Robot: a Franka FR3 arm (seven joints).
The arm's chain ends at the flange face. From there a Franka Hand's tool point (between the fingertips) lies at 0.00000 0.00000 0.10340 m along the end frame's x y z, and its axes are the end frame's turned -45 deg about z.
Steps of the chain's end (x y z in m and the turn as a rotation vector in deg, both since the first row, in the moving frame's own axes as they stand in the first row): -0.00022, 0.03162, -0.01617, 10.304, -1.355, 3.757; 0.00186, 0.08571, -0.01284, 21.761, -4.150, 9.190; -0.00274, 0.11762, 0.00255, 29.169, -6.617, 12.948; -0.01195, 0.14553, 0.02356, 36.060, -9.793, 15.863; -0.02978, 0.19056, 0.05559, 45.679, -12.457, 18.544
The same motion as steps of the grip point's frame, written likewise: -0.01068, 0.00779, -0.01787, 8.244, 6.328, 3.757; -0.03485, 0.03159, -0.02046, 18.322, 12.453, 9.190; -0.05283, 0.04115, -0.01116, 25.305, 15.947, 12.948; -0.07280, 0.04517, 0.00248, 32.423, 18.574, 15.863; -0.10752, 0.05529, 0.02254, 41.108, 23.492, 18.544
